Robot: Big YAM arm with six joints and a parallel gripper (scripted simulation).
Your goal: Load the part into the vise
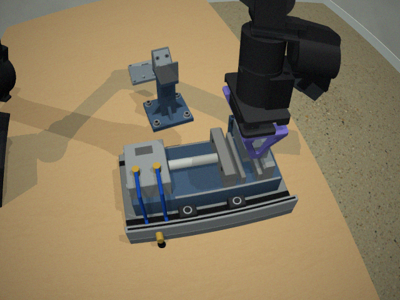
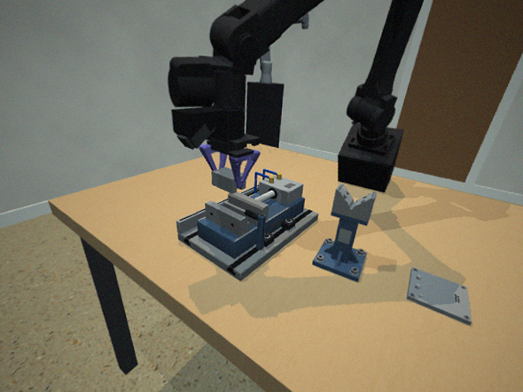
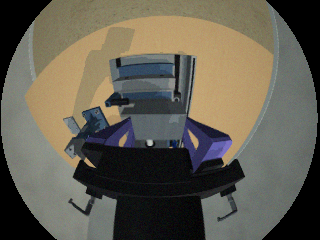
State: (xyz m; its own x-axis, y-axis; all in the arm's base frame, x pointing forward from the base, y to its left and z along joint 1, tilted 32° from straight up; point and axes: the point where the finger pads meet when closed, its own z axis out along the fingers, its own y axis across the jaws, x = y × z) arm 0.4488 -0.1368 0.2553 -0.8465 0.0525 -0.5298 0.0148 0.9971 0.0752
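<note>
Now: the grey part 10 mm below my hand. Also, from my hand: fixed jaw 30 mm ahead, 20 mm to the left, 70 mm below; black work stop 70 mm to the left, 50 mm below; moving jaw 30 mm behind, 20 mm to the left, 70 mm below.
</note>
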